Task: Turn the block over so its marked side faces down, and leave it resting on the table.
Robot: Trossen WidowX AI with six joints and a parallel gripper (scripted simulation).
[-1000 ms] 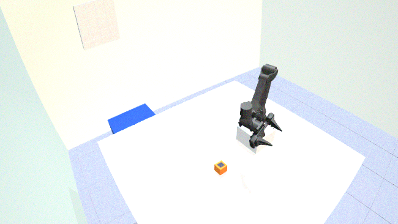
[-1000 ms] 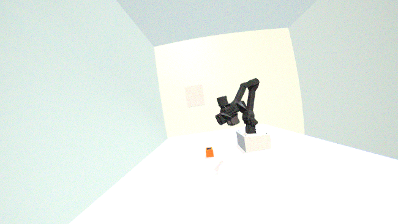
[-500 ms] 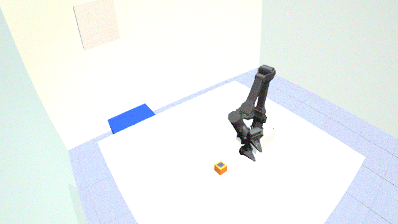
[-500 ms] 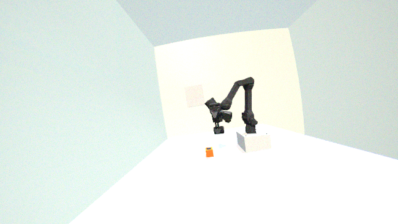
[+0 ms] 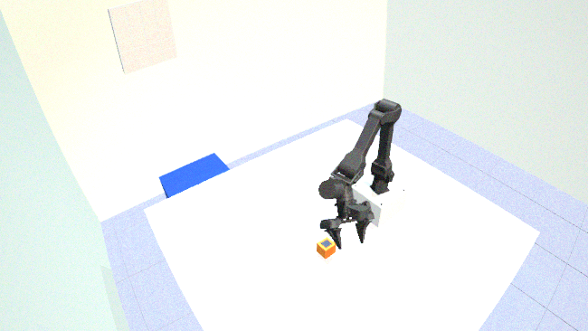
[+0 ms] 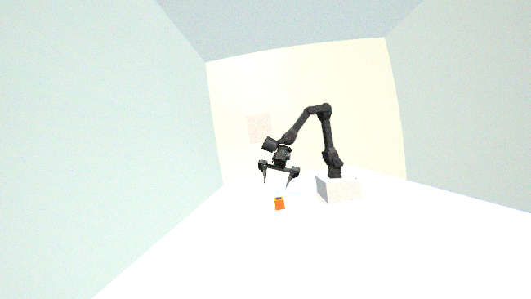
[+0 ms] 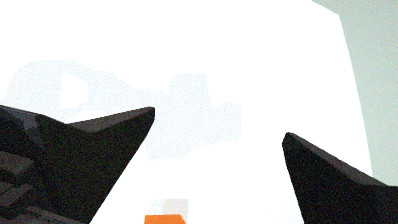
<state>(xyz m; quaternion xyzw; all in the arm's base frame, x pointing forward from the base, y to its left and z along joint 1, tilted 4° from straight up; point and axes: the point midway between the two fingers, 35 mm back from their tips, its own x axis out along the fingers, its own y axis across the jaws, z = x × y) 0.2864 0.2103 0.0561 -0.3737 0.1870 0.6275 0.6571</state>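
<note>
Now: the block 13 cm to the right of my gripper tip, 12 cm below it and 2 cm ahead of it.
</note>
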